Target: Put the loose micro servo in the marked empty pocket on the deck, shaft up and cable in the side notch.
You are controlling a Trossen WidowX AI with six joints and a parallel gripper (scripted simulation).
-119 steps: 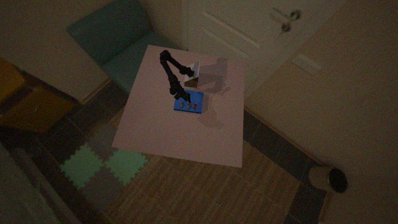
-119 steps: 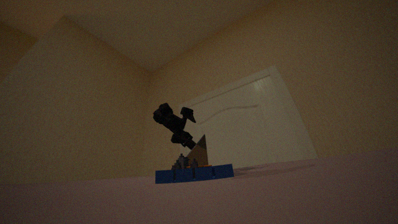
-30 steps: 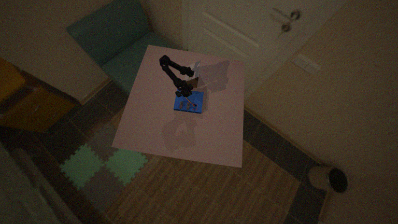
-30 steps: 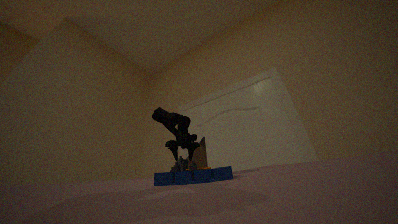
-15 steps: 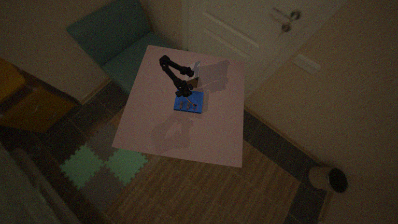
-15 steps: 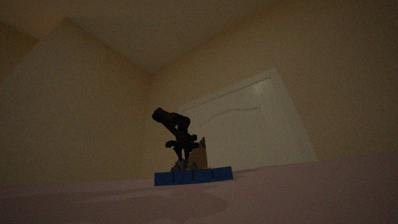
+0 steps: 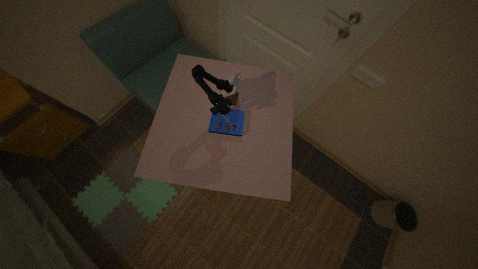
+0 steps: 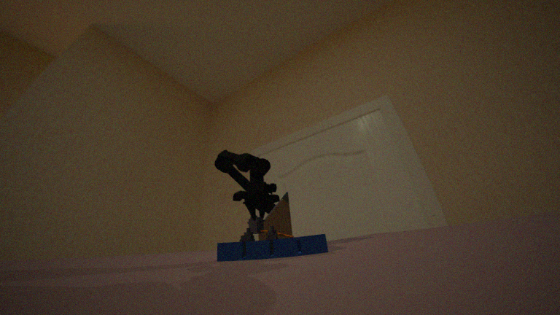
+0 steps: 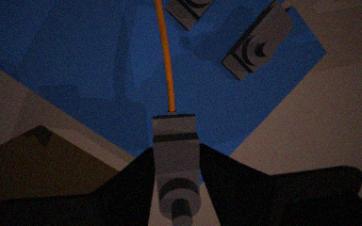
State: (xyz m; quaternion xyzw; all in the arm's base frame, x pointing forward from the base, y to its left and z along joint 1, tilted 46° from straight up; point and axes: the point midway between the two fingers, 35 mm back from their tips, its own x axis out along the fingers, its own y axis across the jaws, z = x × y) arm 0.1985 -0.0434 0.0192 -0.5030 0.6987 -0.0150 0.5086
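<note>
Now: the blue deck 100 mm below my gripper tip, 60 mm to the left of it and 10 mm ahead of it.
</note>
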